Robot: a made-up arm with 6 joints.
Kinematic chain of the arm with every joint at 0, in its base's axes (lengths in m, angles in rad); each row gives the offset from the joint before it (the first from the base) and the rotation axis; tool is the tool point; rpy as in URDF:
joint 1: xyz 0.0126 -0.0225 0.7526 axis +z
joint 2: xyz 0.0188 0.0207 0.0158 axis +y
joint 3: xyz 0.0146 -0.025 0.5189 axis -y
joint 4: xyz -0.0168 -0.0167 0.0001 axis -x
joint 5: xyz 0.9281 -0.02 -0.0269 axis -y
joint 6: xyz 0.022 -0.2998 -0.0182 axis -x
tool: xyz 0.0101 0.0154 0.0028 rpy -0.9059 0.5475 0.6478
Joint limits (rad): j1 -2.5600..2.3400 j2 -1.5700..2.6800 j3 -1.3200..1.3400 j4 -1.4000..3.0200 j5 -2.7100..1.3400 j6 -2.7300..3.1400
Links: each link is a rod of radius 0.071 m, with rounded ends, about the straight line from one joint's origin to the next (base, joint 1, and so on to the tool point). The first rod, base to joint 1, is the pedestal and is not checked.
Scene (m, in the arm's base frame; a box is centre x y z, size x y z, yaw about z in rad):
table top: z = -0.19
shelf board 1: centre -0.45 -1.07 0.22 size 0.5 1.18 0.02 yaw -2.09
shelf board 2: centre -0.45 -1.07 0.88 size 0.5 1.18 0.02 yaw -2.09
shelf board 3: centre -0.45 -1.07 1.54 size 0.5 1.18 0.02 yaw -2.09
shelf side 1: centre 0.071 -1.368 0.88 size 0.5 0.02 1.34 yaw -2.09
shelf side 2: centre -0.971 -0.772 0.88 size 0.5 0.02 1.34 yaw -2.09
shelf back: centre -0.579 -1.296 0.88 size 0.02 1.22 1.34 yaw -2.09
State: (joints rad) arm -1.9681 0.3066 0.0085 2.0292 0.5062 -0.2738
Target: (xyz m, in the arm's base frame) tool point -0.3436 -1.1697 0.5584
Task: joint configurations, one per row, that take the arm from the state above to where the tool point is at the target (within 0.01 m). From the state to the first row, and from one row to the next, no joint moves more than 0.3 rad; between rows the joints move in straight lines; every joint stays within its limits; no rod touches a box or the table.
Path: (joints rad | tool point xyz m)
1: -1.9578 0.0154 -0.2626 2.0664 0.5183 -0.2787 | -0.2765 -1.0131 1.2960
2: -1.9474 -0.2759 -0.5336 2.1036 0.5303 -0.2835 | -0.2005 -0.8789 1.2957
3: -1.9371 -0.5671 -0.8047 2.1407 0.5424 -0.2884 | -0.1313 -0.7530 1.2524
4: -1.9272 -0.2719 -0.9442 2.1678 0.5454 -0.2883 | -0.1394 -0.8164 0.8906
5: -1.9173 0.0233 -1.0836 2.1949 0.5484 -0.2883 | -0.0919 -0.7294 0.5584
6: -1.9263 0.2114 -0.8456 2.1555 0.5372 -0.2838 | -0.1563 -0.8537 0.5809
7: -1.9352 0.3994 -0.6076 2.1162 0.5259 -0.2792 | -0.2205 -0.9706 0.5877
8: -1.9442 0.5875 -0.3696 2.0769 0.5147 -0.2747 | -0.2835 -1.0768 0.5797
9: -1.9531 0.7756 -0.1316 2.0376 0.5035 -0.2702 | -0.3436 -1.1697 0.5584

